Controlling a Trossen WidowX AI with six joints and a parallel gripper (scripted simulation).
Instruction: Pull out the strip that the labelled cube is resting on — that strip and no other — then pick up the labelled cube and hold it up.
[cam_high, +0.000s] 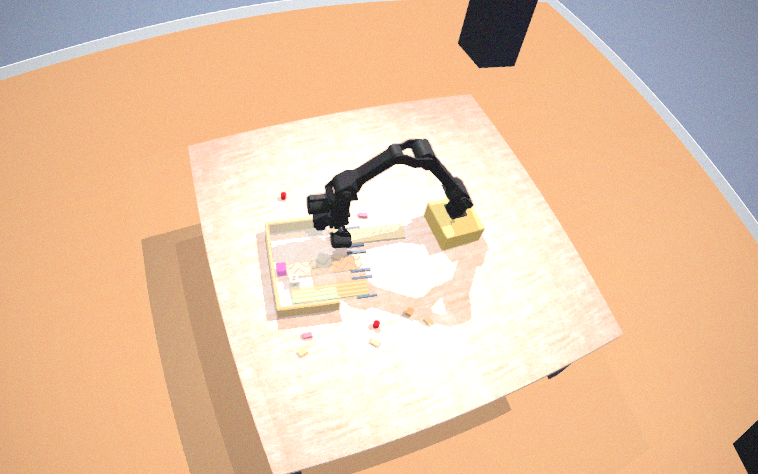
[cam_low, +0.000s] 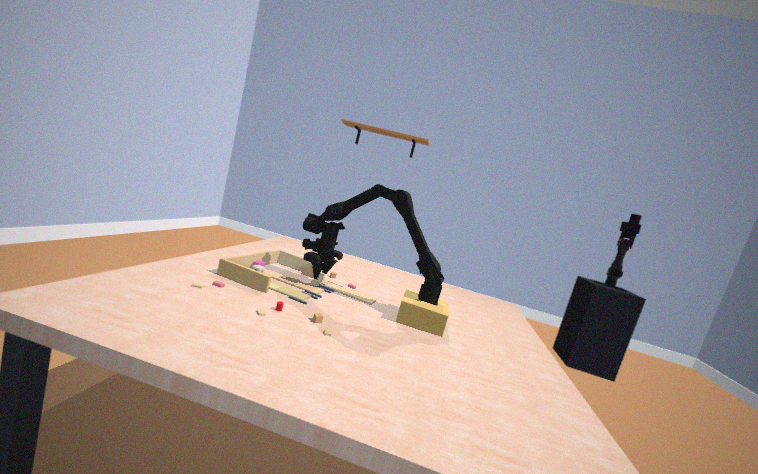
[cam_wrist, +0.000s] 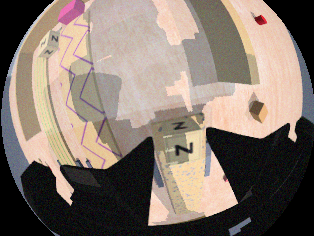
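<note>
The speckled tan strip is 11 cm behind my gripper tip, 1 cm to the left of it and 2 cm below it.
</note>
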